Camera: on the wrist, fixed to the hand. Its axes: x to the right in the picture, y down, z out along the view.
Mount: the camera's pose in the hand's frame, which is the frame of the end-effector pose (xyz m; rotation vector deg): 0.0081 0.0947 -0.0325 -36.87 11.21 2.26
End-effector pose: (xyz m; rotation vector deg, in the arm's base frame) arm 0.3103 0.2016 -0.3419 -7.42 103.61 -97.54
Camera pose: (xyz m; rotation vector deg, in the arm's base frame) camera 0.3205 0.2403 -0.4340 -11.40 139.39 -61.79
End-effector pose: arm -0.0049 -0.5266 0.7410 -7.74 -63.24 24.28
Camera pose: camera 0.0019 -0.4337 0.7035 -42.98 -57.96 4.19
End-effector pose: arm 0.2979 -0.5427 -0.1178 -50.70 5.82 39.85
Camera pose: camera 0.2540 -0.5217 -0.2057 -90.07 3.97 39.29
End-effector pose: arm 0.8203 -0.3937 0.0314 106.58 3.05 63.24
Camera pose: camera 0.7653 -0.4203 0.1111 67.77 -11.78 66.30
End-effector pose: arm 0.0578 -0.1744 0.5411 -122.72 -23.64 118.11
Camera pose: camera 0.0997 -0.2594 0.5078 124.90 53.28 -87.87
